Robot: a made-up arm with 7 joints.
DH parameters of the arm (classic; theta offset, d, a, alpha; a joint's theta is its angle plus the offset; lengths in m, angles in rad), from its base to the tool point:
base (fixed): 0 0.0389 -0.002 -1.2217
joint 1: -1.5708 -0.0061 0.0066 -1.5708
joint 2: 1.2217 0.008 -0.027 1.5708
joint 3: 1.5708 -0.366 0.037 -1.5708
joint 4: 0 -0.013 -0.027 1.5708
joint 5: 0 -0.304 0 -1.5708
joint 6: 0 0.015 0.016 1.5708
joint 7: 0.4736 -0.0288 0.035 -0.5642
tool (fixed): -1.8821 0.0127 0 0
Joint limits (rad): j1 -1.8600..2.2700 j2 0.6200..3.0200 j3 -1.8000..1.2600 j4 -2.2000..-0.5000 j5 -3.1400..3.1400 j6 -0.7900..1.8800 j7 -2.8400..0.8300
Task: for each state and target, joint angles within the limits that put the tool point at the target. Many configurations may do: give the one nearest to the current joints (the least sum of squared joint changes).
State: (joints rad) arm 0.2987 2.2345 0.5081 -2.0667 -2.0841 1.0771 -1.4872
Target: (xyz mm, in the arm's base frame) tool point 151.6 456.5 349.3
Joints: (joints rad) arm 0.1203 1.4206 1.2459 -1.5693 -2.0983 1.1207 -1.5833
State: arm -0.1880 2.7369 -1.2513 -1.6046 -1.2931 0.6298 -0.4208
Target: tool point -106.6 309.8 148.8
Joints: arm -0.1402 2.9406 -1.7956 -2.1250 -1.3003 0.5144 -0.3938
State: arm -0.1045 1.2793 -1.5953 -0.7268 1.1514 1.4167 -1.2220
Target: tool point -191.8 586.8 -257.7
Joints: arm 0.2615 1.3526 -1.7575 -0.6528 1.1493 1.4452 -1.2109
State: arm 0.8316 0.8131 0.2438 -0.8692 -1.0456 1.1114 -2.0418
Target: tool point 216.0 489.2 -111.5
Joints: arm 0.5580 1.1652 0.4515 -1.5915 -1.0475 1.1033 -2.0670
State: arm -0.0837 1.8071 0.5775 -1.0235 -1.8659 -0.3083 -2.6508
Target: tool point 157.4 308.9 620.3
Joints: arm -0.0607 2.3710 0.7196 -0.7576 -1.8743 -0.2733 -2.6771
